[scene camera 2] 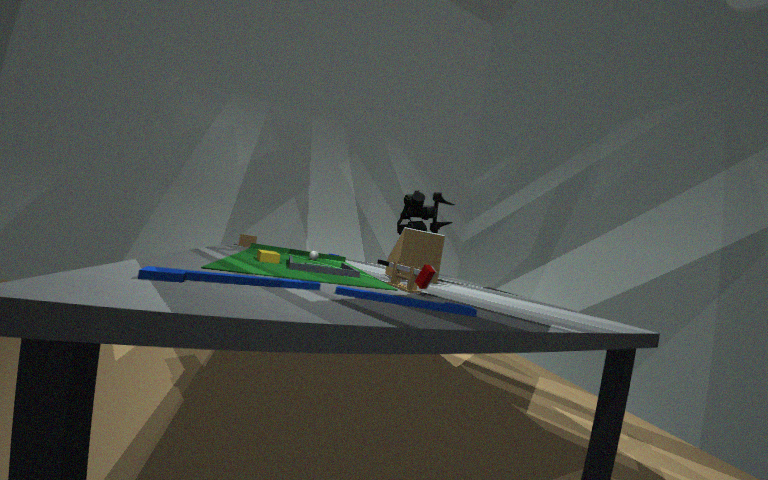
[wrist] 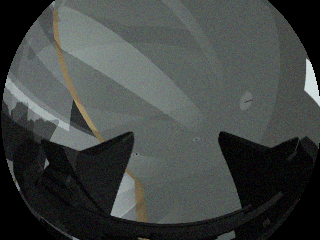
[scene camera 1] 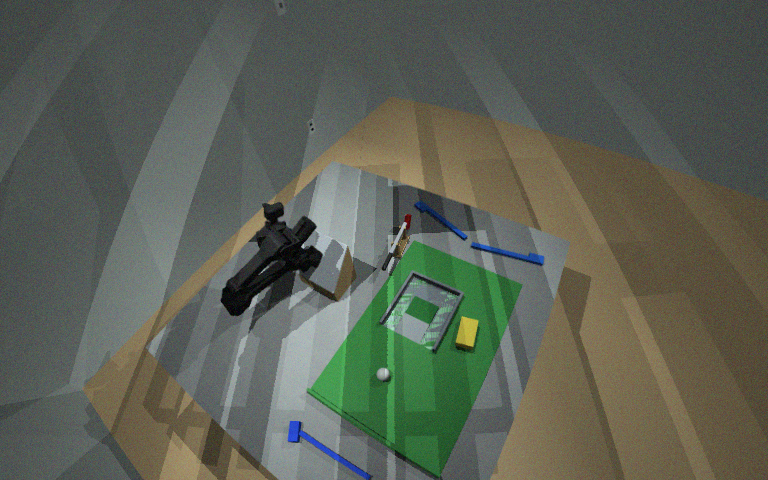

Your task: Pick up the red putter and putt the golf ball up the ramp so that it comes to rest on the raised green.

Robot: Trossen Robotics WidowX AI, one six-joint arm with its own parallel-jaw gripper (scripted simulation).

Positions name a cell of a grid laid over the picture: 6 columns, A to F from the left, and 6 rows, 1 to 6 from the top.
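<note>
The gripper (wrist: D4) is open and it's holding nothing. There's also a green mat (scene camera 1: D6), and you'd find the mat (scene camera 2: B4) in the other scene view too.
</note>
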